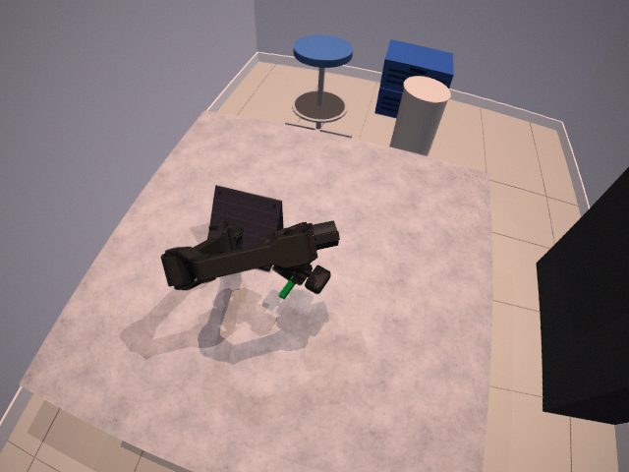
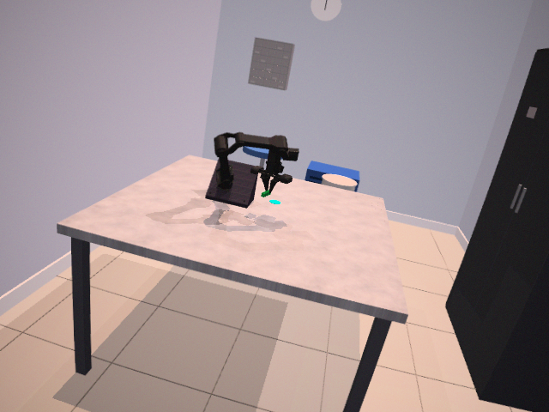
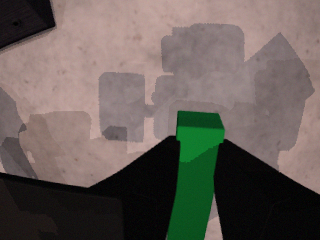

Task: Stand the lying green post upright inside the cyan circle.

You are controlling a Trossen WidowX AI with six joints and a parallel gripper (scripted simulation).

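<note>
Now: the cyan circle 25 cm to the left of my gripper tip, 13 cm below it and 2 cm behind it. Round my gripper tip: green post 2 cm to the right.
</note>
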